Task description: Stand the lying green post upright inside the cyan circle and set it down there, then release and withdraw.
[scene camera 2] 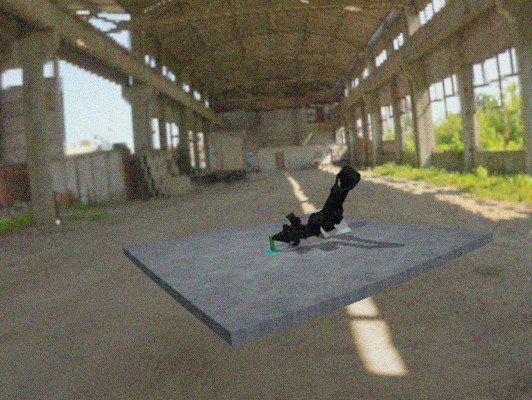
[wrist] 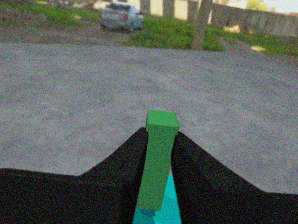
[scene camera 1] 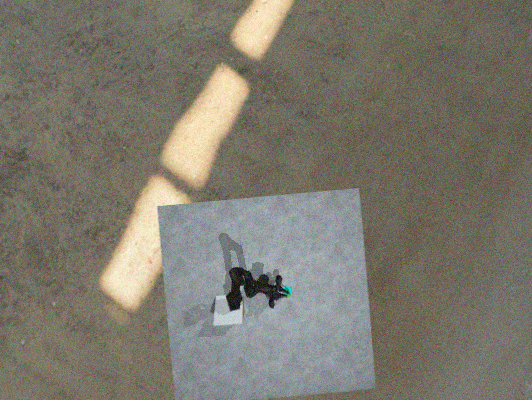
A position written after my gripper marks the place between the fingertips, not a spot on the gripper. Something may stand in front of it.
Note:
My gripper (wrist: 159,136) carries a green post (wrist: 162,126).

